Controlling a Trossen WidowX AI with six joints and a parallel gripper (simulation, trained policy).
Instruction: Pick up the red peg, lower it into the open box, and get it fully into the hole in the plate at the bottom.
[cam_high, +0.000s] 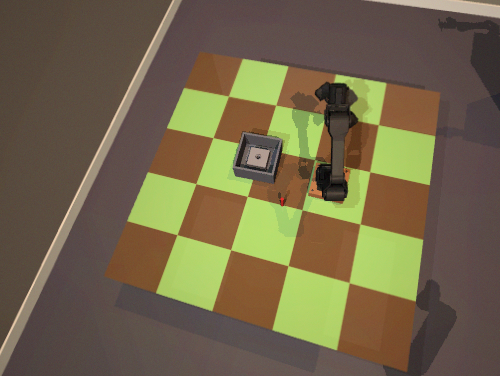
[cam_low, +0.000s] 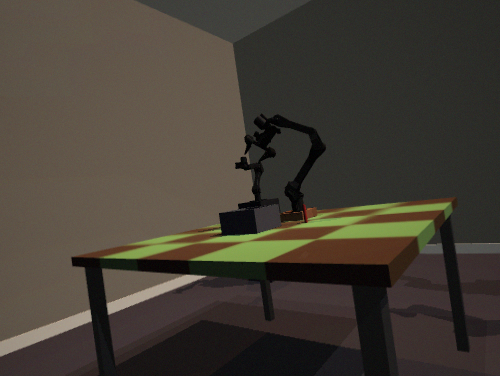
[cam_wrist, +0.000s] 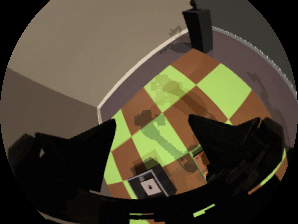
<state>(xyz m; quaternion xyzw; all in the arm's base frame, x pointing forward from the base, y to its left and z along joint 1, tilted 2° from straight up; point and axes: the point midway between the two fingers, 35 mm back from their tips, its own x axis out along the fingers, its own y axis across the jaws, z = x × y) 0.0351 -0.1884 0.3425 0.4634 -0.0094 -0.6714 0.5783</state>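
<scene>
Now: gripper tip 11 cm short of the red peg, 35 cm to the right of it and 32 cm above it. The rest, counted from my gripper tip: pale plate (28 cm ahead, 18 cm to the left, 31 cm below); then dark box (28 cm ahead, 18 cm to the left, 33 cm below).
</scene>
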